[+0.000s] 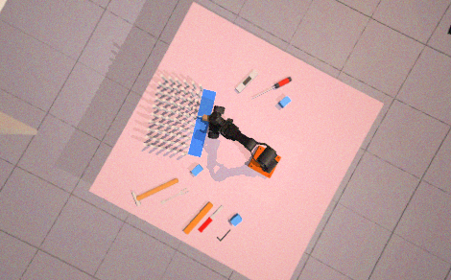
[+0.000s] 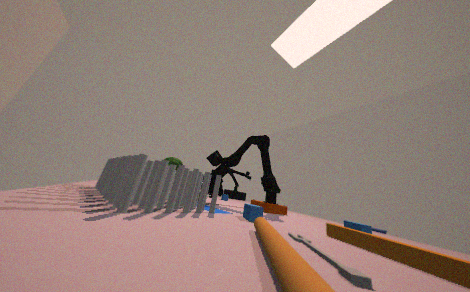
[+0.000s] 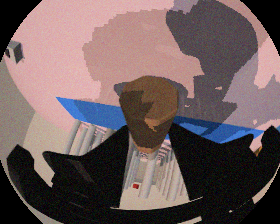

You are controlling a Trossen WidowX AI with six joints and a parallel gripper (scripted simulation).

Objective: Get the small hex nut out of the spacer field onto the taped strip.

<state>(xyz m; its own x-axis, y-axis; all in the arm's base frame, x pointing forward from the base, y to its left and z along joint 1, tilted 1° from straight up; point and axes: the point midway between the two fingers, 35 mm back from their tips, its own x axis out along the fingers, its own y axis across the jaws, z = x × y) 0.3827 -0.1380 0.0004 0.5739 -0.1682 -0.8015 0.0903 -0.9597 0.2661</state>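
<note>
Right now my gripper tip is 4 cm to the right of the blue taped strip, 4 cm short of it and 2 cm above it. From my gripper tip the other things lie so: metal wrench 51 cm to the left, 5 cm ahead, 2 cm below; then orange bar 58 cm to the left, 13 cm behind, 1 cm below; then black hook tool 65 cm to the left, 30 cm behind, 2 cm below.
</note>
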